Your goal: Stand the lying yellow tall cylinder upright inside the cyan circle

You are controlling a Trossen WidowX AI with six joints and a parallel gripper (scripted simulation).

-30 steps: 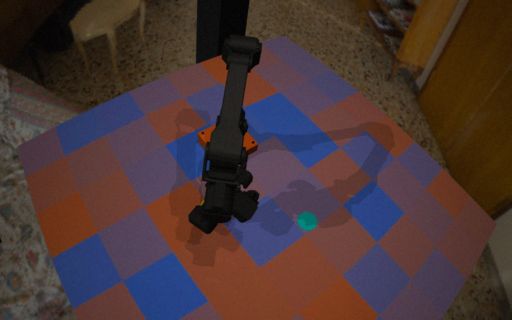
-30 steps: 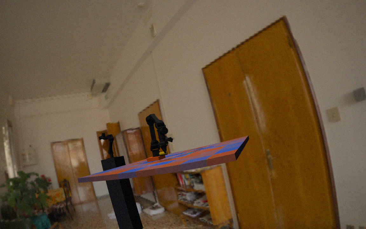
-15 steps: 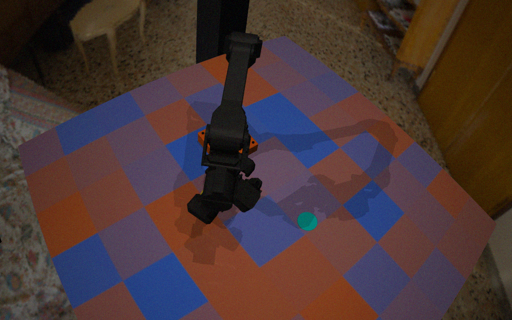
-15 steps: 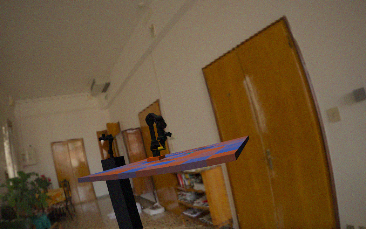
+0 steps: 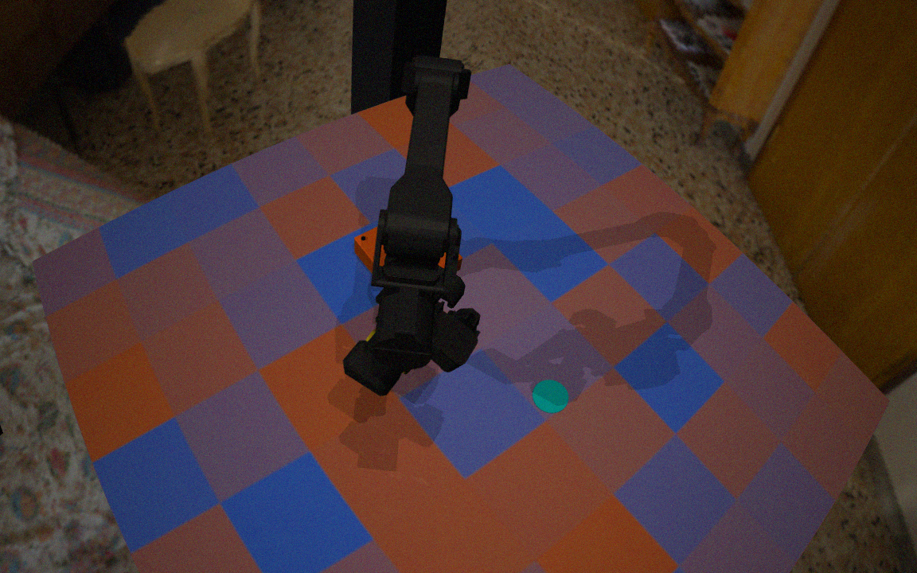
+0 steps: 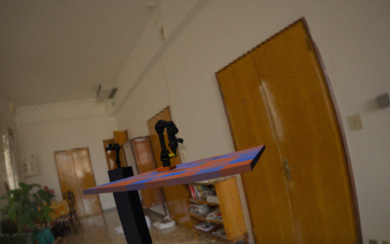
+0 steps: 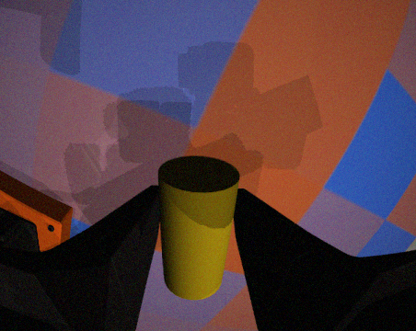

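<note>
Now: gripper tip 180 mm to the right of the cyan circle, 150 mm short of it and 120 mm above it. From my gripper tip the other things lie so: yellow cylinder (20 mm behind, 10 mm to the right).
</note>
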